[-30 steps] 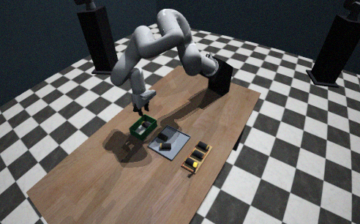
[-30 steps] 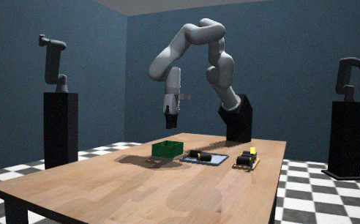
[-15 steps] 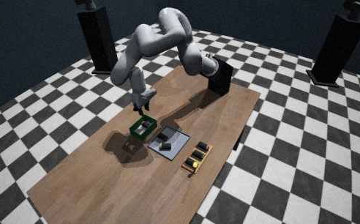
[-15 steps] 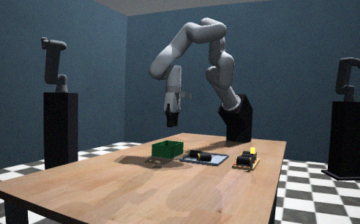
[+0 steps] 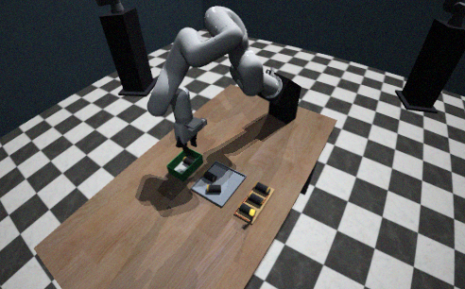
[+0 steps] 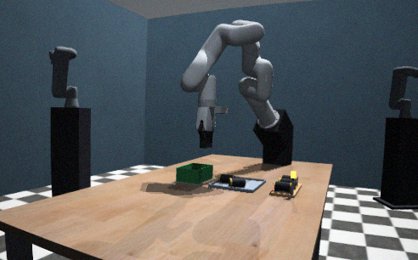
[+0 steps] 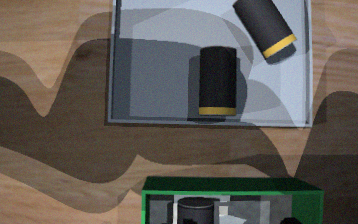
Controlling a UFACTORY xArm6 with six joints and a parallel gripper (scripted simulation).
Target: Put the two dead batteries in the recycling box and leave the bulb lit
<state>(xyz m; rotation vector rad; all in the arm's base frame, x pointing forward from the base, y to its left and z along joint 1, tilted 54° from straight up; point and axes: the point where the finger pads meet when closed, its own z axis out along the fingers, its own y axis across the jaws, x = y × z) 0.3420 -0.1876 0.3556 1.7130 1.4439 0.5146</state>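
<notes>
Right now my hand is 7 cm short of the grey tray, 14 cm to the right of it and 16 cm above it. From my hand the other things lie so: green recycling box (4 cm to the right, 14 cm below).
</notes>
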